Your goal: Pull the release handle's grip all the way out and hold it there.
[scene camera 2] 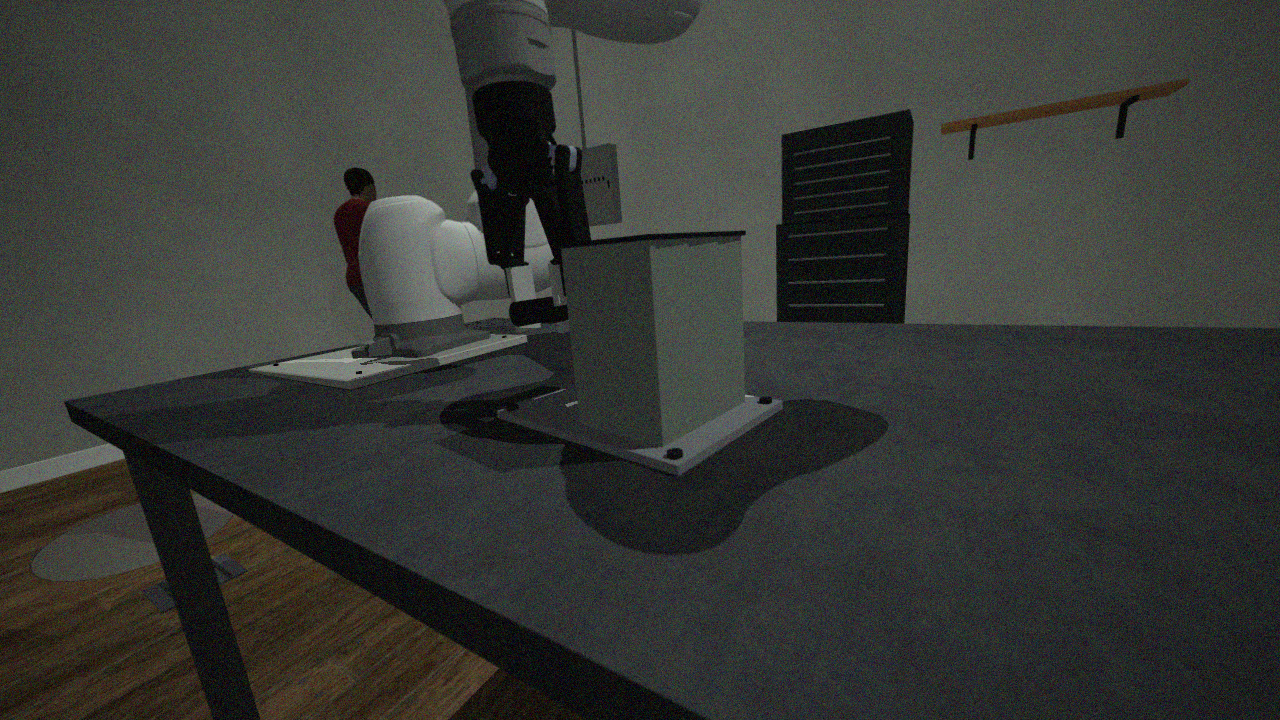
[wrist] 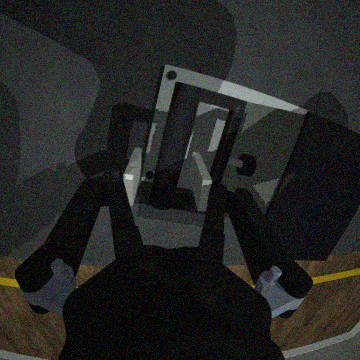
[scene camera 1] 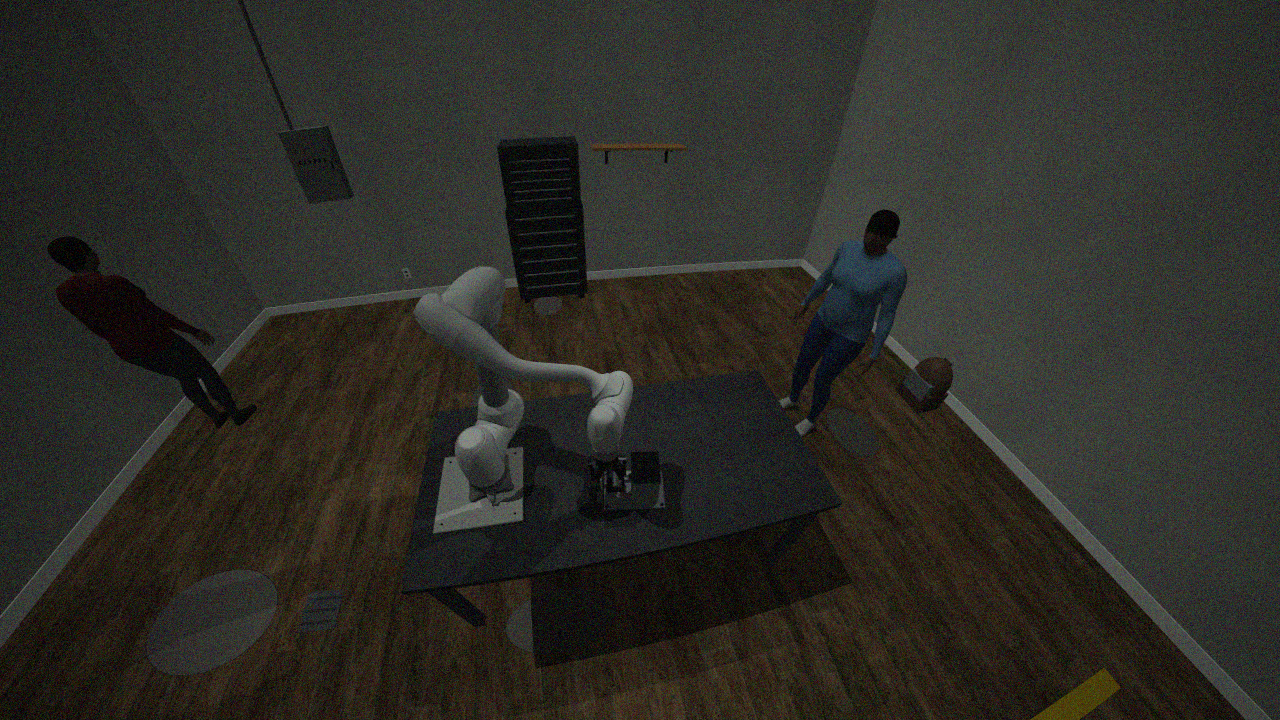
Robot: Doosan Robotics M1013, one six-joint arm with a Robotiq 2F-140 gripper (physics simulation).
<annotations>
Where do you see a base plate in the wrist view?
At 171, 73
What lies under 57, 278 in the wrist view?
My gripper.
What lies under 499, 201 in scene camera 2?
My gripper.
</annotations>
